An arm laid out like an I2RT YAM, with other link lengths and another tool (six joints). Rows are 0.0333 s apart.
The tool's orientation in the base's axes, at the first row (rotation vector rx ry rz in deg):
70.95, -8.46, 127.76
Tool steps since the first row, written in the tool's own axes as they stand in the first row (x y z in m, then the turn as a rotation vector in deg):
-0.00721, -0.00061, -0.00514, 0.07, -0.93, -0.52
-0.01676, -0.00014, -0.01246, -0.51, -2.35, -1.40
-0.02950, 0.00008, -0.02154, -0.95, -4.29, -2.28
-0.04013, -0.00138, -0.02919, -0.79, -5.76, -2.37
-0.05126, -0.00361, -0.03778, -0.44, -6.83, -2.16
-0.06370, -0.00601, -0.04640, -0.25, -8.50, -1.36
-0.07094, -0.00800, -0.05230, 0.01, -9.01, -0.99
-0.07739, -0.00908, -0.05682, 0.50, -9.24, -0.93
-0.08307, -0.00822, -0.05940, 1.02, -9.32, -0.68
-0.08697, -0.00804, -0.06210, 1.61, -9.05, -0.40
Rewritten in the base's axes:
-0.00059, -0.00076, -0.00882, 0.08, 0.99, -0.40
-0.00245, -0.00263, -0.02057, 0.42, 2.23, -1.61
-0.00419, -0.00503, -0.03594, 0.98, 3.96, -2.81
-0.00482, -0.00566, -0.04908, 1.64, 5.28, -2.99
-0.00554, -0.00552, -0.06330, 2.22, 6.24, -2.77
-0.00566, -0.00580, -0.07862, 3.63, 7.41, -2.46
-0.00607, -0.00515, -0.08814, 4.08, 7.81, -2.13
-0.00625, -0.00542, -0.09608, 4.05, 8.19, -1.75
-0.00635, -0.00765, -0.10197, 4.07, 8.39, -1.20
-0.00688, -0.00851, -0.10661, 3.89, 8.32, -0.52

